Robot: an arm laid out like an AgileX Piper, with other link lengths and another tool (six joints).
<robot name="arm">
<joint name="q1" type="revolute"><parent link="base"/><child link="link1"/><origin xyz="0 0 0.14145"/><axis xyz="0 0 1"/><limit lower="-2.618" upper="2.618"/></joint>
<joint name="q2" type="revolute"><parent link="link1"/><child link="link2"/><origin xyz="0 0 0" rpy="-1.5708 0 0"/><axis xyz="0 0 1"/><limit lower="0" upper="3.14"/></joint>
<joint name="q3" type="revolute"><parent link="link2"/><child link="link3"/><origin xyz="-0.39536 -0.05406 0"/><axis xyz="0 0 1"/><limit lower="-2.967" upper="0"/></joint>
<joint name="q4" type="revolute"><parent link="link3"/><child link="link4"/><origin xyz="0.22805 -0.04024 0" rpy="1.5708 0 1.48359"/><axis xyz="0 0 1"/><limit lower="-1.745" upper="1.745"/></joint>
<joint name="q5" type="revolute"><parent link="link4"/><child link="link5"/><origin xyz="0 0 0" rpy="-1.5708 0 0"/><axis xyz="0 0 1"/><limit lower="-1.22" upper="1.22"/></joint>
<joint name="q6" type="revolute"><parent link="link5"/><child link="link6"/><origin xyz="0 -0.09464 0" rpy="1.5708 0 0"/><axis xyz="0 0 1"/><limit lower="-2.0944" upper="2.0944"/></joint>
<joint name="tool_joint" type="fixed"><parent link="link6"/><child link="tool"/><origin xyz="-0.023 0.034 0.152" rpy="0 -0.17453 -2.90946"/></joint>
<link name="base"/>
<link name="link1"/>
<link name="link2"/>
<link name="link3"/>
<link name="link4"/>
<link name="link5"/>
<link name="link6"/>
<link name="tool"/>
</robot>
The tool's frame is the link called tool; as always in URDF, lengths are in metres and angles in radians.
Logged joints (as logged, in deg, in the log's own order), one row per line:
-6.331, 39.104, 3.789, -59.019, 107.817, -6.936
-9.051, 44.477, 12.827, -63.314, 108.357, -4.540
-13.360, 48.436, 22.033, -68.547, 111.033, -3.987
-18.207, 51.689, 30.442, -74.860, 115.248, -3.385
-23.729, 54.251, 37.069, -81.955, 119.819, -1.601
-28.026, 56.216, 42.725, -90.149, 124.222, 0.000
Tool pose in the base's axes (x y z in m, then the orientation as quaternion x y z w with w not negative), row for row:
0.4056, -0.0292, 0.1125, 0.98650, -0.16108, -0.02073, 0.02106
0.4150, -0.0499, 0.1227, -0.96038, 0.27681, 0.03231, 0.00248
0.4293, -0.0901, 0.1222, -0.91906, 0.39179, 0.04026, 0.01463
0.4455, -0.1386, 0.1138, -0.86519, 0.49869, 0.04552, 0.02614
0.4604, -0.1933, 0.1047, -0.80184, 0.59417, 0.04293, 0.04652
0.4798, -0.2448, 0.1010, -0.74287, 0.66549, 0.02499, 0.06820
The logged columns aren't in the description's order. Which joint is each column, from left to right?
Columns, left to right: q1, q5, q6, q3, q2, q4.
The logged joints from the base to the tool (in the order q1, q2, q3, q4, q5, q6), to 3 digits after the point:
-6.331, 107.817, -59.019, -6.936, 39.104, 3.789
-9.051, 108.357, -63.314, -4.540, 44.477, 12.827
-13.360, 111.033, -68.547, -3.987, 48.436, 22.033
-18.207, 115.248, -74.860, -3.385, 51.689, 30.442
-23.729, 119.819, -81.955, -1.601, 54.251, 37.069
-28.026, 124.222, -90.149, 0.000, 56.216, 42.725

